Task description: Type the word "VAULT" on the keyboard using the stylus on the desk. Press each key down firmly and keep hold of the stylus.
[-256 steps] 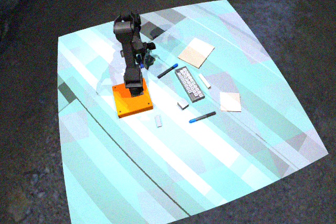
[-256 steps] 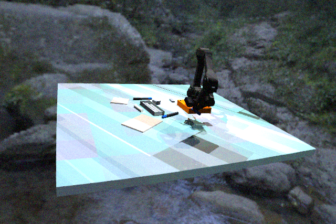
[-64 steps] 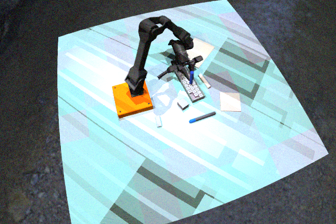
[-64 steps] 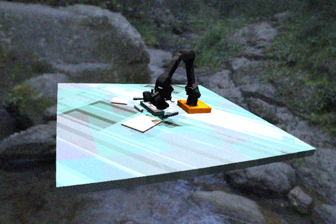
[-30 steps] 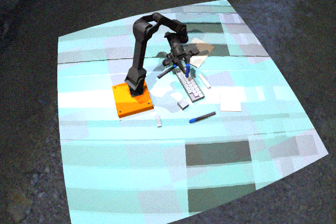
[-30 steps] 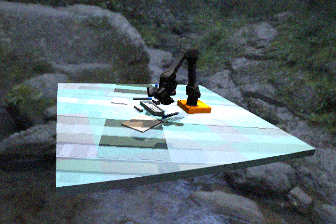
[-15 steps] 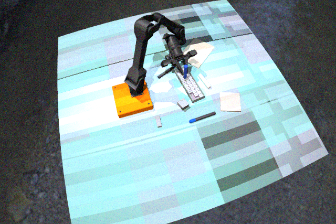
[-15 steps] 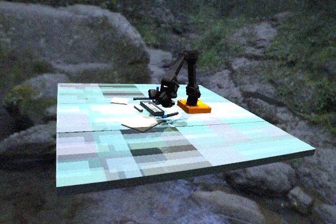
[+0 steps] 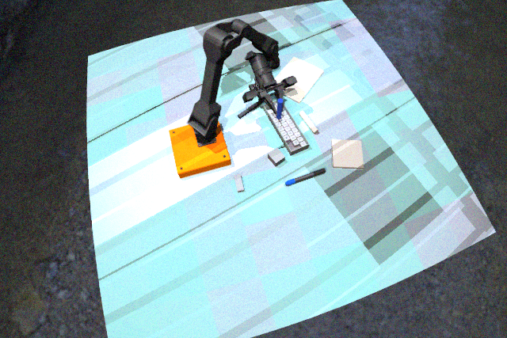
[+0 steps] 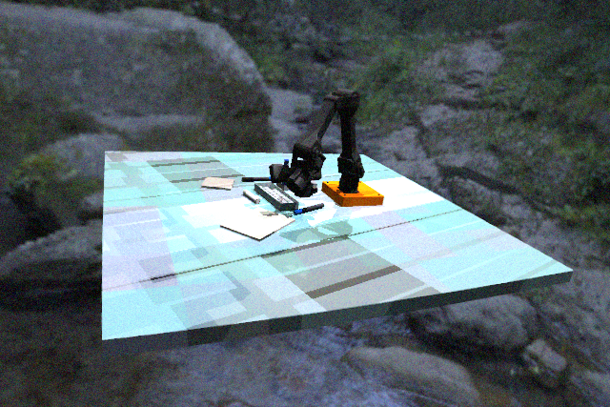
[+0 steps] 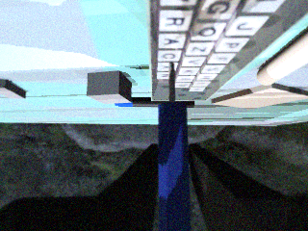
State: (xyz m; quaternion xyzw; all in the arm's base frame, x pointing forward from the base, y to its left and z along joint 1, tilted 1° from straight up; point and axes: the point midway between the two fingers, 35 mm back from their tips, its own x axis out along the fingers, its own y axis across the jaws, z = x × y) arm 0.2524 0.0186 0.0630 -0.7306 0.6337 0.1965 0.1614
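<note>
Now: gripper tip 11 cm short of the white cylinder, 8 cm above it and 2 cm to the left of it. From my gripper tip the other things lie so: tan sheet: 19 cm to the left, 14 cm ahead, 8 cm below; grey cube: 12 cm to the right, 7 cm below, 5 cm behind; stylus: 1 cm below.
</note>
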